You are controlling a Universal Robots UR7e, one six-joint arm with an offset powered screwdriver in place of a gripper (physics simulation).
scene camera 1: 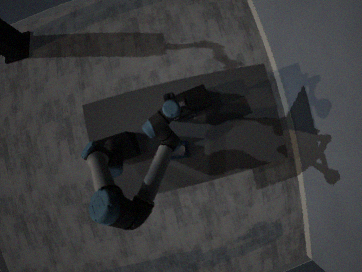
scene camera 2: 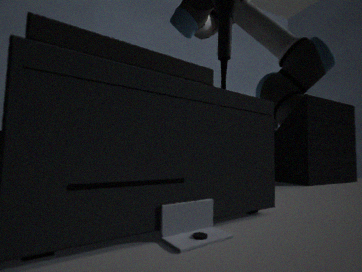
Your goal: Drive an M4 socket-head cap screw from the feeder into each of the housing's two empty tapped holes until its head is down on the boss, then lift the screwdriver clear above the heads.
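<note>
My screwdriver (scene camera 2: 223, 77) hangs upright in scene camera 2, its thin bit reaching down behind the top edge of a large dark box (scene camera 2: 125, 135), perhaps the feeder. The lower end of the bit is hidden there, so I cannot tell whether it holds a screw. In scene camera 1 the wrist (scene camera 1: 171, 108) covers most of the tool, beside a dark block (scene camera 1: 196, 97). A small blue-edged object (scene camera 1: 184, 149) lies partly under the forearm; I cannot tell whether it is the housing. The tapped holes and screws cannot be made out.
A pale L-shaped bracket (scene camera 2: 187, 218) with a dark disc (scene camera 2: 200, 235) stands before the large box. Another dark block (scene camera 2: 327, 142) stands behind at the right. The arm's elbow (scene camera 1: 105, 206) bends out past the dark table (scene camera 1: 117, 112). A dark post (scene camera 1: 17, 46) stands at the upper left.
</note>
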